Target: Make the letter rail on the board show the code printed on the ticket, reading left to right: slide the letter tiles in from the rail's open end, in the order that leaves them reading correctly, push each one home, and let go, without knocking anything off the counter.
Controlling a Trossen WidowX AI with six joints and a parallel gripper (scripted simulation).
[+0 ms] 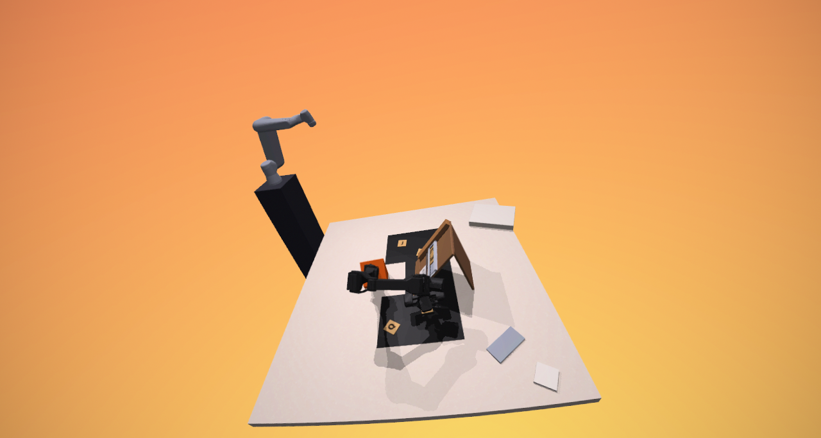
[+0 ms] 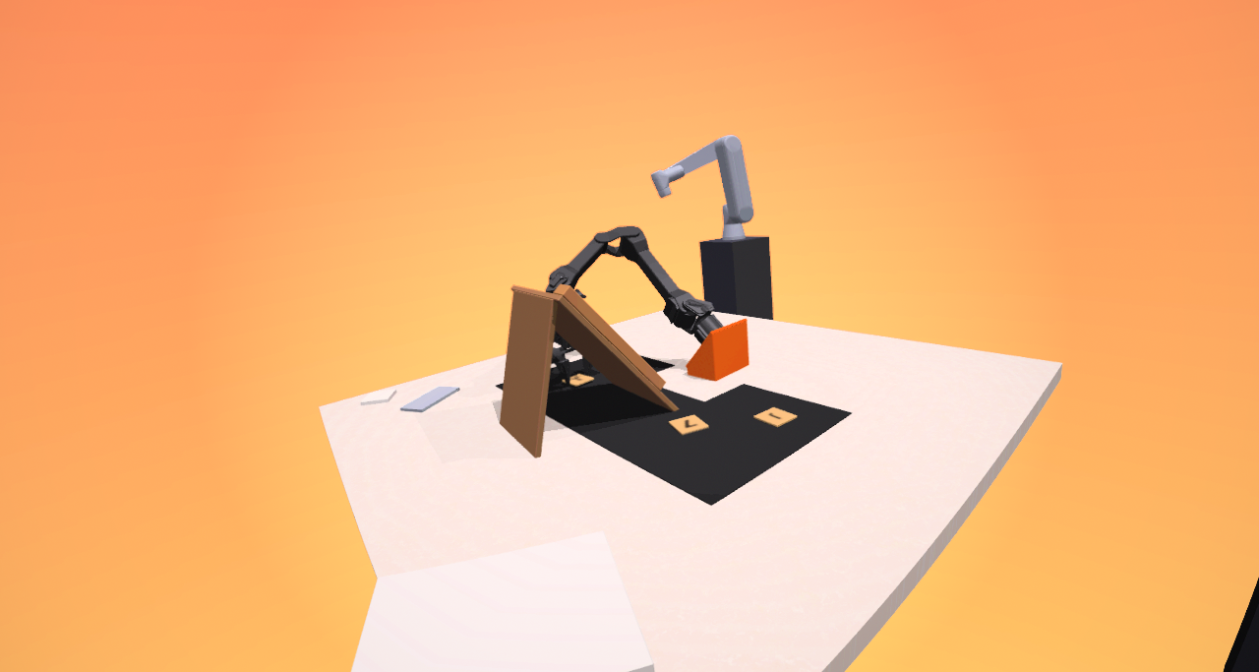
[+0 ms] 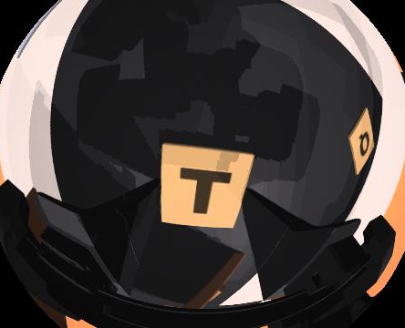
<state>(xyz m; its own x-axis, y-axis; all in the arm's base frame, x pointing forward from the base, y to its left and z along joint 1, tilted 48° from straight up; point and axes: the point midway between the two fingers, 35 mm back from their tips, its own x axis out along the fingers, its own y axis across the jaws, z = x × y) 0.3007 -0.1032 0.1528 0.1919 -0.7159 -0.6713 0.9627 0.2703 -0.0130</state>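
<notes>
The white ticket lies 20 mm behind my gripper tip, 150 mm to the left of it and 70 mm above it. The rest, counted from my gripper tip: black mat: 100 mm behind, 210 mm to the left, 10 mm below; then grey slab: 340 mm ahead, 170 mm to the right, 10 mm below; then white square: 460 mm ahead, 300 mm to the right.
</notes>
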